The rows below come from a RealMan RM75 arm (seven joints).
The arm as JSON. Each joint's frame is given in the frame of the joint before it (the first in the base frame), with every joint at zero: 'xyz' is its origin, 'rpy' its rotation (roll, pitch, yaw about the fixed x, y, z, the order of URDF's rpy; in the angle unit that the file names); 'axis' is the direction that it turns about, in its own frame. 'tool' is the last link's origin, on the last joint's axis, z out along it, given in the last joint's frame.
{
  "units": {
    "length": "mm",
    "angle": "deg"
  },
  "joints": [
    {
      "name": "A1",
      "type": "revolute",
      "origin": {
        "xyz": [
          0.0,
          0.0,
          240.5
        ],
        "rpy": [
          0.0,
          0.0,
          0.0
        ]
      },
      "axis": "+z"
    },
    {
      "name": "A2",
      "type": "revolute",
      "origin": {
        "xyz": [
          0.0,
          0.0,
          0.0
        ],
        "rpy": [
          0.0,
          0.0,
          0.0
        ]
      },
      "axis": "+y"
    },
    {
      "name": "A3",
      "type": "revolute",
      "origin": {
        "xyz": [
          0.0,
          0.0,
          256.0
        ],
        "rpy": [
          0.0,
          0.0,
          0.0
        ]
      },
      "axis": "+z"
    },
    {
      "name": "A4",
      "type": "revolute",
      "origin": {
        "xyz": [
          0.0,
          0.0,
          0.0
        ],
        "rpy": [
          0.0,
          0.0,
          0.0
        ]
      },
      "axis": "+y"
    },
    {
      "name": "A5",
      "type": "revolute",
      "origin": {
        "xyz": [
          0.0,
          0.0,
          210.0
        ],
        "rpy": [
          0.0,
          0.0,
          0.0
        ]
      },
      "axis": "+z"
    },
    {
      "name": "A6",
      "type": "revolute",
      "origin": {
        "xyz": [
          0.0,
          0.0,
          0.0
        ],
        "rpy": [
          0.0,
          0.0,
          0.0
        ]
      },
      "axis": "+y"
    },
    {
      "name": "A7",
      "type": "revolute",
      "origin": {
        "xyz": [
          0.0,
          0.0,
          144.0
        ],
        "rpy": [
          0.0,
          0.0,
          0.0
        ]
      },
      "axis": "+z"
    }
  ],
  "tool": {
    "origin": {
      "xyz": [
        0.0,
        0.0,
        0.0
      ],
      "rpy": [
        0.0,
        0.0,
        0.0
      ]
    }
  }
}
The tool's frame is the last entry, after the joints.
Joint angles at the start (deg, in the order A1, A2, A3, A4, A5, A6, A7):
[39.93 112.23 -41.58 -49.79 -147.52 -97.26 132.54]
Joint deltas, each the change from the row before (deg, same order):
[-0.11 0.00 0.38 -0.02 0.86 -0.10 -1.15]
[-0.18 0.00 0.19 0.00 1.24 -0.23 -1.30]
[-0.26 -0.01 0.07 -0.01 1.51 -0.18 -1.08]
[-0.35 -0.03 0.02 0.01 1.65 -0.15 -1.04]
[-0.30 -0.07 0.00 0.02 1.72 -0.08 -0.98]
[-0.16 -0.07 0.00 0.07 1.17 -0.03 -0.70]
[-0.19 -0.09 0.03 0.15 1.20 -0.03 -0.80]
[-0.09 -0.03 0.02 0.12 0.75 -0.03 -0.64]
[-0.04 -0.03 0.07 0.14 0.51 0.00 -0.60]
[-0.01 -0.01 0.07 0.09 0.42 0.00 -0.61]
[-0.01 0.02 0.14 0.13 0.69 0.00 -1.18]
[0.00 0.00 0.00 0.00 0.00 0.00 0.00]
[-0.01 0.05 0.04 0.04 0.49 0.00 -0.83]
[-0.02 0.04 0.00 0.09 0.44 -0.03 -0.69]
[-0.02 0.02 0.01 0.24 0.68 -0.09 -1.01]
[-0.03 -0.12 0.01 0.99 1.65 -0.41 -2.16]
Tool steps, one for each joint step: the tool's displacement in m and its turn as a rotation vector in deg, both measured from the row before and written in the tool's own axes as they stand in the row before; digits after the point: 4 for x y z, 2 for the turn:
[-0.0007 0.0009 -0.0006 -0.69 -0.87 -0.95]
[-0.0007 0.0017 -0.0003 -1.00 -0.91 -1.18]
[-0.0008 0.0019 -0.0002 -1.07 -1.06 -0.99]
[-0.0005 0.0017 -0.0002 -1.09 -1.15 -0.90]
[-0.0011 0.0016 -0.0005 -1.02 -1.26 -0.91]
[-0.0010 0.0011 -0.0004 -0.68 -0.87 -0.67]
[-0.0007 0.0009 -0.0004 -0.71 -0.90 -0.68]
[-0.0005 0.0008 0.0000 -0.49 -0.56 -0.57]
[-0.0004 0.0004 0.0000 -0.34 -0.43 -0.51]
[-0.0006 0.0005 0.0000 -0.28 -0.38 -0.57]
[-0.0010 0.0009 0.0002 -0.47 -0.66 -1.11]
[0.0000 0.0000 0.0000 0.00 0.00 0.00]
[-0.0008 0.0008 0.0004 -0.33 -0.43 -0.84]
[-0.0005 0.0007 0.0005 -0.35 -0.33 -0.66]
[-0.0005 0.0011 0.0007 -0.59 -0.48 -0.91]
[-0.0003 0.0025 0.0015 -1.67 -1.00 -1.68]

